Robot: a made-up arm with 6 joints. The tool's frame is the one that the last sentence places.
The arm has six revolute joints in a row. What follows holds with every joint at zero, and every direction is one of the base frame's. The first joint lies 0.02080 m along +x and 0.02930 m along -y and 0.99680 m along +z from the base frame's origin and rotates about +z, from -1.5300 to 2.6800 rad. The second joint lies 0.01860 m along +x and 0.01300 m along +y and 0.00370 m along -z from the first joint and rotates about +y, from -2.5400 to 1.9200 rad. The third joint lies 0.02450 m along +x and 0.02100 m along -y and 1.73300 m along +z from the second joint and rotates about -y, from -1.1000 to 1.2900 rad. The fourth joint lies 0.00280 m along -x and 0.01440 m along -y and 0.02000 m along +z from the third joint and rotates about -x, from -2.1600 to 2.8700 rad. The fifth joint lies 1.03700 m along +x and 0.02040 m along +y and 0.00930 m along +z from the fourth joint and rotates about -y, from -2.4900 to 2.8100 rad. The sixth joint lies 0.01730 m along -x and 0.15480 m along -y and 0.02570 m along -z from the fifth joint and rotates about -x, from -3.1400 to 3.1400 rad. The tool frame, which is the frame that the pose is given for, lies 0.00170 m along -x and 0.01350 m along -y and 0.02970 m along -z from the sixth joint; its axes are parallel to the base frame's.
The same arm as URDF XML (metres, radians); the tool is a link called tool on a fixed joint. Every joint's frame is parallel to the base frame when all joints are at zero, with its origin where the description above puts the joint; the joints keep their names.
<robot name="arm">
<joint name="joint 1" type="revolute"><parent link="base"/><child link="link1"/><origin xyz="0.0208 -0.0293 0.9968" rpy="0 0 0"/><axis xyz="0 0 1"/><limit lower="-1.53" upper="2.68"/></joint>
<joint name="joint 2" type="revolute"><parent link="link1"/><child link="link2"/><origin xyz="0.0186 0.013 -0.0037" rpy="0 0 0"/><axis xyz="0 1 0"/><limit lower="-2.54" upper="1.92"/></joint>
<joint name="joint 3" type="revolute"><parent link="link2"/><child link="link3"/><origin xyz="0.0245 -0.021 1.733" rpy="0 0 0"/><axis xyz="0 -1 0"/><limit lower="-1.1" upper="1.29"/></joint>
<joint name="joint 4" type="revolute"><parent link="link3"/><child link="link4"/><origin xyz="-0.0028 -0.0144 0.02" rpy="0 0 0"/><axis xyz="-1 0 0"/><limit lower="-2.16" upper="2.87"/></joint>
<joint name="joint 5" type="revolute"><parent link="link4"/><child link="link5"/><origin xyz="1.037 0.0204 0.0093" rpy="0 0 0"/><axis xyz="0 -1 0"/><limit lower="-2.49" upper="2.81"/></joint>
<joint name="joint 6" type="revolute"><parent link="link5"/><child link="link6"/><origin xyz="-0.0173 -0.1548 -0.0257" rpy="0 0 0"/><axis xyz="-1 0 0"/><limit lower="-3.14" upper="3.14"/></joint>
<joint name="tool_joint" type="fixed"><parent link="link6"/><child link="tool"/><origin xyz="-0.0017 -0.0135 -0.0297" rpy="0 0 0"/></joint>
<link name="base"/>
<link name="link1"/>
<link name="link2"/>
<link name="link3"/>
<link name="link4"/>
<link name="link5"/>
<link name="link6"/>
<link name="tool"/>
</robot>

